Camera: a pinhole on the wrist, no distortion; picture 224 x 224 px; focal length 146.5 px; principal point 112.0 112.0 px. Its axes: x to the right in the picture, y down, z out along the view. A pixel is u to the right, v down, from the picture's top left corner.
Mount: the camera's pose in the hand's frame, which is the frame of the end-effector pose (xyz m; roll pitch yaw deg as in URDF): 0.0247 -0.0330 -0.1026 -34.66 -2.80 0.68
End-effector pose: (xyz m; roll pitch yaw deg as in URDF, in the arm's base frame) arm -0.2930 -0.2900 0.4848 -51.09 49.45 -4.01
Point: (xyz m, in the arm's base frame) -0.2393 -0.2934 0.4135
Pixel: 214 76
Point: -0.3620 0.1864 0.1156
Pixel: 169 200
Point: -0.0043 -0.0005 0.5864
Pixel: 145 18
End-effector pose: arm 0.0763 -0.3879 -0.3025 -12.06 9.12 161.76
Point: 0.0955 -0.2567 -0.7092
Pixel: behind the camera
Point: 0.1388 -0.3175 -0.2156
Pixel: outside the picture
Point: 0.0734 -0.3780 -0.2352
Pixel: 90 24
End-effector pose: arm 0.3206 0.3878 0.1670 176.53 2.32 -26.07
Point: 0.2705 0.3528 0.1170
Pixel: 76 94
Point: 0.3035 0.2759 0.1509
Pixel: 126 148
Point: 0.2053 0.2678 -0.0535
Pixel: 93 95
